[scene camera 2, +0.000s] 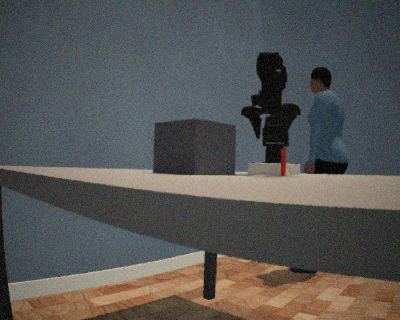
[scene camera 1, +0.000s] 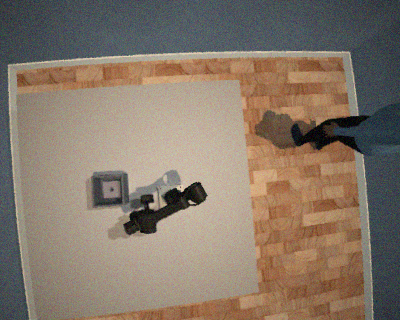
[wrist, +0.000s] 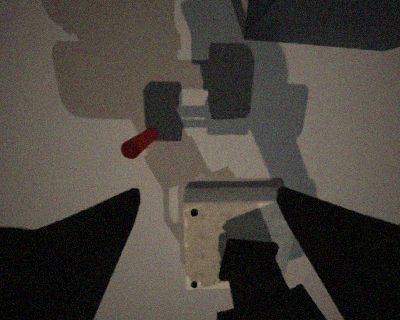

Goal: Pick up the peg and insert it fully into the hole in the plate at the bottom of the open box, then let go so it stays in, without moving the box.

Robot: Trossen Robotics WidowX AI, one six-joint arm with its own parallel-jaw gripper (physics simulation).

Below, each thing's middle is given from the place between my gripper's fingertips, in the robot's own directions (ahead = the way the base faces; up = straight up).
Right now my hand is 220 mm short of the grey box [scene camera 1: 98,200], 100 mm to the left of it and 40 mm above it.
